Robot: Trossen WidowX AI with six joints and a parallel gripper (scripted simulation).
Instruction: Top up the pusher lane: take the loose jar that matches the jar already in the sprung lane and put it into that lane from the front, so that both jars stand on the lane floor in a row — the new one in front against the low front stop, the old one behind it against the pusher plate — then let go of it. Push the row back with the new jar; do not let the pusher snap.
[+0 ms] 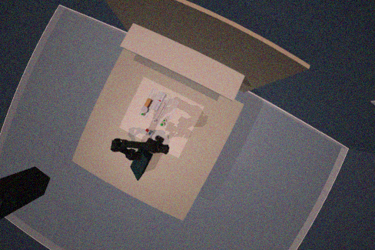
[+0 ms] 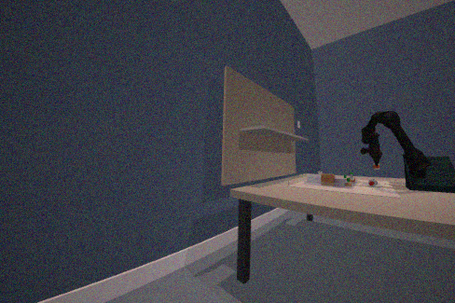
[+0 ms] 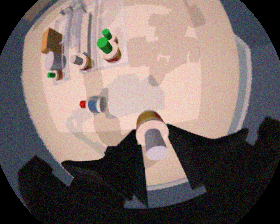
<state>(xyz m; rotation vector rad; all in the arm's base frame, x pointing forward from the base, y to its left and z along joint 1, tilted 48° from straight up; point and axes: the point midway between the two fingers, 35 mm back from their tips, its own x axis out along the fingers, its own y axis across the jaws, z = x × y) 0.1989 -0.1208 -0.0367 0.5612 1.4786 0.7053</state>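
Right now my gripper tip is 270 mm to the right of the grey cylinder, 190 mm short of it and 100 mm above it. Round my gripper tip: brown block 270 mm to the left, 260 mm ahead, 90 mm below; clear lane unit 290 mm ahead, 170 mm to the left, 110 mm below; wall shelf 650 mm ahead, 240 mm above, 130 mm to the left.
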